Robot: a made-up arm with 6 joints. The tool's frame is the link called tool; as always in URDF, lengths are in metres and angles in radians. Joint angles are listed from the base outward. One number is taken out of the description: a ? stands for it. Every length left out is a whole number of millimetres.
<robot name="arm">
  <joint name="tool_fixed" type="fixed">
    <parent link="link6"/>
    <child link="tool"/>
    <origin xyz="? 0.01 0" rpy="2.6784 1.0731 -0.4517"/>
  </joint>
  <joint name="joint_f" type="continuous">
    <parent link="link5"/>
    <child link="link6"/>
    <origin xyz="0 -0.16 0" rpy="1.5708 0 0"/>
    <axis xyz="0 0 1"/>
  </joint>
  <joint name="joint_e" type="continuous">
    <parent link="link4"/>
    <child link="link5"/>
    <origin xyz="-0.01 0.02 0" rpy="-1.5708 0 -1.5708"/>
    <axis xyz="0 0 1"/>
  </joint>
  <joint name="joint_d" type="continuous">
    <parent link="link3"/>
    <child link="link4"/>
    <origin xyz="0.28 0 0" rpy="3.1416 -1.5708 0"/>
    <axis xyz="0 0 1"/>
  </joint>
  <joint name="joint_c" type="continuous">
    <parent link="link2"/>
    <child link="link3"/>
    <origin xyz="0.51 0 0" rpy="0 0 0"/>
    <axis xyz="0 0 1"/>
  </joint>
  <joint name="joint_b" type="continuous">
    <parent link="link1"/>
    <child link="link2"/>
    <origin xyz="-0.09 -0.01 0" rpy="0 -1.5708 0"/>
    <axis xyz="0 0 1"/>
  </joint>
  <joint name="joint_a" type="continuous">
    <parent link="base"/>
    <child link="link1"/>
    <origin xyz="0.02 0 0.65" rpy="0 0 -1.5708"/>
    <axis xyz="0 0 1"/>
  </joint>
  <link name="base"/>
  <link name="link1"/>
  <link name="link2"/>
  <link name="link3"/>
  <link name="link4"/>
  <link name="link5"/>
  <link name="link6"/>
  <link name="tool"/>
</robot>
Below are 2 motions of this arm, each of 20 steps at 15 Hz.
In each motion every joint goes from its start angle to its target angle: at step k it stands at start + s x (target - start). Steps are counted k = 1, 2, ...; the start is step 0. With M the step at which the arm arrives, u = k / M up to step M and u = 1 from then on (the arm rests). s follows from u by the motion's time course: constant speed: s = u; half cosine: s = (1 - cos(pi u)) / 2; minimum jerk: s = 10 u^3 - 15 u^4 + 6 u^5.
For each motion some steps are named. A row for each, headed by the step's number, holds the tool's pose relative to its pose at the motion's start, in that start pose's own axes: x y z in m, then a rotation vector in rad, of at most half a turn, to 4 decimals.
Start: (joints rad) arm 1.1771 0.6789 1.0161 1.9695 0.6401 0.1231
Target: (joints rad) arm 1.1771 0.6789 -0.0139 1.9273 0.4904 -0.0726
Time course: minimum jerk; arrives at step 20
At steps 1, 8, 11, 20:
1: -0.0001 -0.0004 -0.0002 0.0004 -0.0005 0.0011
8: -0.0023 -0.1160 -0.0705 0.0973 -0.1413 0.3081
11: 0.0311 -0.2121 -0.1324 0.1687 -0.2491 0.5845
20: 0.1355 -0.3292 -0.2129 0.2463 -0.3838 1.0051

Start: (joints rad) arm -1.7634 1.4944 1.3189 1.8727 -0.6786 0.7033
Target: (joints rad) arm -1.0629 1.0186 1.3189 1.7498 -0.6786 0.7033
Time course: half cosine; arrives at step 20
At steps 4, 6, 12, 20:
4: 0.0502 -0.0060 -0.0039 0.0001 -0.0800 0.0418
6: 0.1098 -0.0101 -0.0036 0.0005 -0.1740 0.0873
12: 0.3526 -0.0005 0.0534 0.0063 -0.5665 0.2376
20: 0.5197 0.0253 0.1586 0.0154 -0.8780 0.3129

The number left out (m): -0.02
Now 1 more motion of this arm.
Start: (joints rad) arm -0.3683 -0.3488 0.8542 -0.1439 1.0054 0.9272
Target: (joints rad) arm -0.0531 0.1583 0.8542 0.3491 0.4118 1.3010
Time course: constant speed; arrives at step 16
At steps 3, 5, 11, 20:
3: -0.0517 -0.0024 -0.0476 -0.1683 -0.0716 0.0289
5: -0.0821 -0.0040 -0.0827 -0.2841 -0.1180 0.0360
11: -0.1527 -0.0078 -0.2018 -0.6380 -0.2451 -0.0023
20: -0.1866 -0.0079 -0.3136 -0.9262 -0.3282 -0.1013

